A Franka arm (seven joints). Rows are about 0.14 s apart.
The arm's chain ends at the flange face. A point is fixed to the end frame.
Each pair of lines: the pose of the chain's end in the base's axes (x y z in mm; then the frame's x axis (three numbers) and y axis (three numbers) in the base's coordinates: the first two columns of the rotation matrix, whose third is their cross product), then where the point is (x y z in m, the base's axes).
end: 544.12 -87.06 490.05 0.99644 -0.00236 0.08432 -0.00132 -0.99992 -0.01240
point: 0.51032 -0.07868 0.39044
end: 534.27 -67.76 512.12 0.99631 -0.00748 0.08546 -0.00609 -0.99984 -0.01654
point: 0.50063 -0.05881 0.41251
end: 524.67 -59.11 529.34 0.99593 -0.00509 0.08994 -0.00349 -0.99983 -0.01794
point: 0.49145 -0.05010 0.42959
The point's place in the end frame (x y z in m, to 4 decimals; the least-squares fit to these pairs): -0.0421 -0.0071 0.0965
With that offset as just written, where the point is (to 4 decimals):
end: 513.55 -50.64 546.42 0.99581 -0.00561 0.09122 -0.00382 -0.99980 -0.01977
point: 0.4805 -0.0414 0.4466
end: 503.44 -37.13 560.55 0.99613 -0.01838 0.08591 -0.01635 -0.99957 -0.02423
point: 0.4699 -0.0271 0.4610
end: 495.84 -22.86 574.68 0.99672 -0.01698 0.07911 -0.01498 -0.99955 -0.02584
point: 0.4617 -0.0127 0.4754
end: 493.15 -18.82 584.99 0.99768 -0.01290 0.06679 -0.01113 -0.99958 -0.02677
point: 0.4577 -0.0087 0.4861
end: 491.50 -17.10 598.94 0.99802 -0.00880 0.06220 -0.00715 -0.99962 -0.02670
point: 0.4556 -0.0071 0.5002
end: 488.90 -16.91 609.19 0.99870 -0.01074 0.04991 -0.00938 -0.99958 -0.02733
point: 0.4518 -0.0068 0.5109
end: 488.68 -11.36 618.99 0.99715 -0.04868 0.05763 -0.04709 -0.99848 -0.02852
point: 0.4527 0.0003 0.5205
